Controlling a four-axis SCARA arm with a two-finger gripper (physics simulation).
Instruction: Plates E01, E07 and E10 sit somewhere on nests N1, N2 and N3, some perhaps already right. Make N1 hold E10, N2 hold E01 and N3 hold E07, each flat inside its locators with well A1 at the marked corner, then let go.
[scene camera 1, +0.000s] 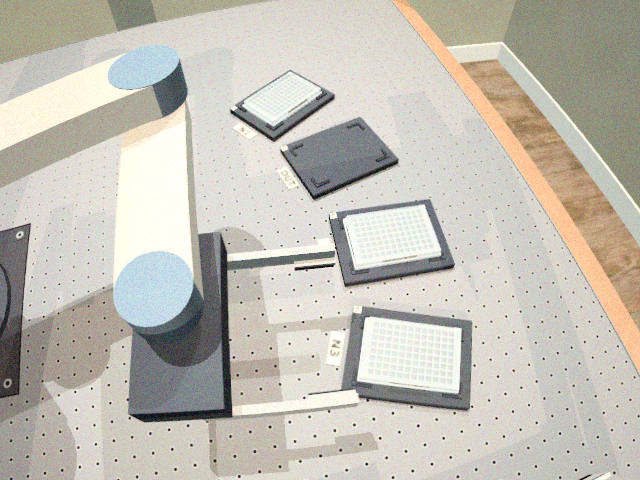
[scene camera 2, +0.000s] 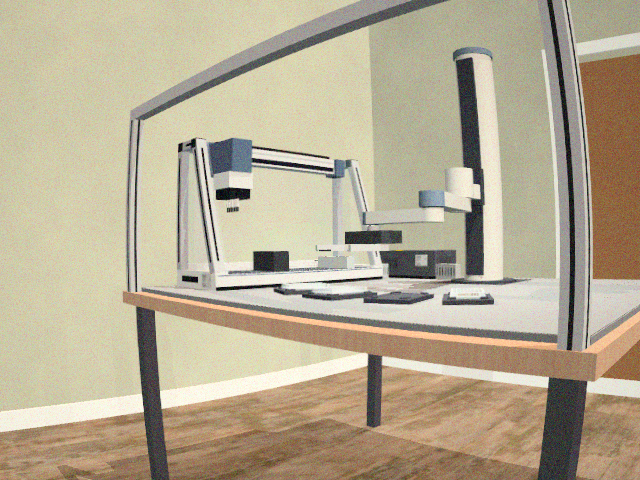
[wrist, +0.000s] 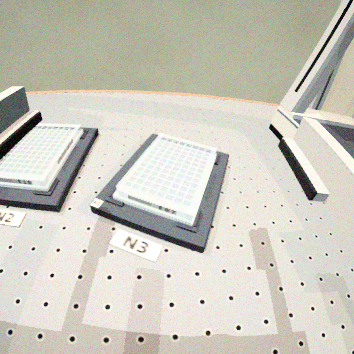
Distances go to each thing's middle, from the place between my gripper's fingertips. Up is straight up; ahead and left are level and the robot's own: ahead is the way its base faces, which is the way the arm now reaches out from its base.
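I find the N3 label (wrist: 147, 249) 10 mm to the left of my hand and 130 mm below it. Nest N3 (scene camera 1: 378, 392) is 30 mm to the right of my hand, 90 mm ahead of it and 120 mm below. The dark out nest (scene camera 1: 345, 156) is 330 mm to the left of my hand and 100 mm forward of it, while being 120 mm lower than it. As for nest N2 (scene camera 1: 381, 273), it is 120 mm ahead of my hand, 150 mm to the left, and 120 mm below.
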